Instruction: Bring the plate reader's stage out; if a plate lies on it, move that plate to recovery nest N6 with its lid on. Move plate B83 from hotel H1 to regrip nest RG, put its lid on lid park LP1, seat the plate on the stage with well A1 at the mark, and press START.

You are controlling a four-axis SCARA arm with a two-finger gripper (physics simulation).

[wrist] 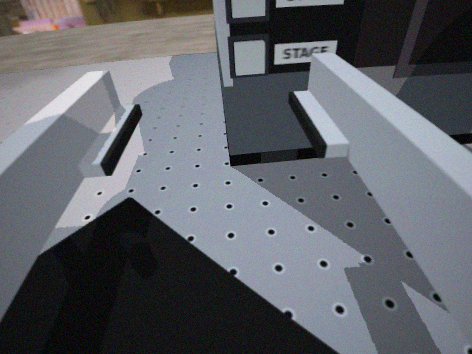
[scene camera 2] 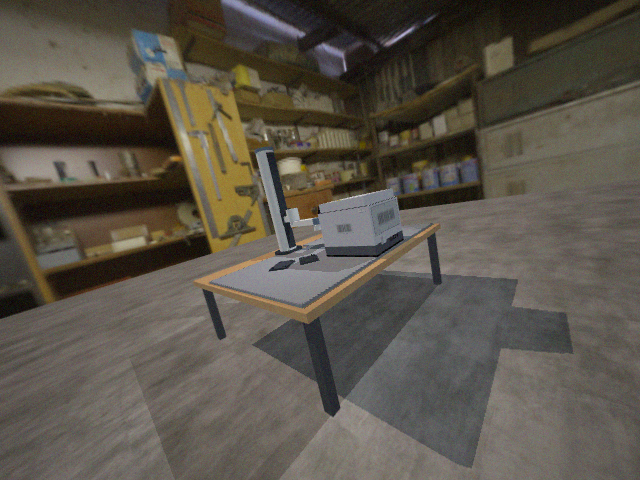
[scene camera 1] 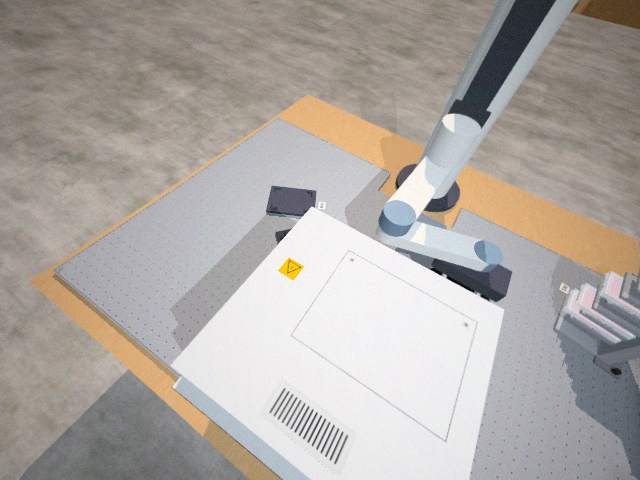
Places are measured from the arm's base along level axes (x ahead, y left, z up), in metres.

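Pixels of known places: gripper, between the fingertips: (wrist: 212,84); arm's base, origin of its link: (scene camera 2: 288,251).
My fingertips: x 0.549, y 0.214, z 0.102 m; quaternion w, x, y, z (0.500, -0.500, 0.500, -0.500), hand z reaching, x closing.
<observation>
Ahead of a thing's pixels: the offset from my fingertips to its top centre. "*": to the spot under its first point. Level surfaces: height alone.
The plate reader {dx +0.250, dy -0.181, dz +0.258 m} (scene camera 1: 382,320) (scene camera 2: 351,227) is a large white box; its front lower panel {* dx +0.061, dy -0.036, dz -0.047 m} (wrist: 270,115) fills the upper right of the wrist view. The pale STAGE button {dx +0.059, dy -0.021, dz +0.004 m} (wrist: 250,57) is left of its label, beyond and between my fingers. My gripper (wrist: 212,84) is shut to its narrow setting and empty; a gap remains between its fingers. In scene camera 1 its dark body is behind the reader's edge. Pale pink plates {dx -0.281, dy +0.347, dz +0.086 m} (scene camera 1: 612,286) stand at the right edge; their labels are unreadable. Two dark nests {* dx -0.149, dy -0.584, dz -0.078 m} (scene camera 1: 292,199) (scene camera 2: 282,265) {* dx -0.001, dy -0.463, dz -0.080 m} (scene camera 2: 309,259) hold no visible plate. The stage is not discernible.
A black flat surface {dz -0.030 m} (wrist: 115,280) lies below my fingers at lower left, close to the camera. The perforated deck {dz -0.089 m} (scene camera 1: 155,232) (wrist: 212,220) surrounds the reader. The arm's column (scene camera 2: 273,201) (scene camera 1: 496,67) stands behind it. Another pale button {* dx +0.053, dy -0.021, dz +0.023 m} (wrist: 248,7) is above STAGE.
</observation>
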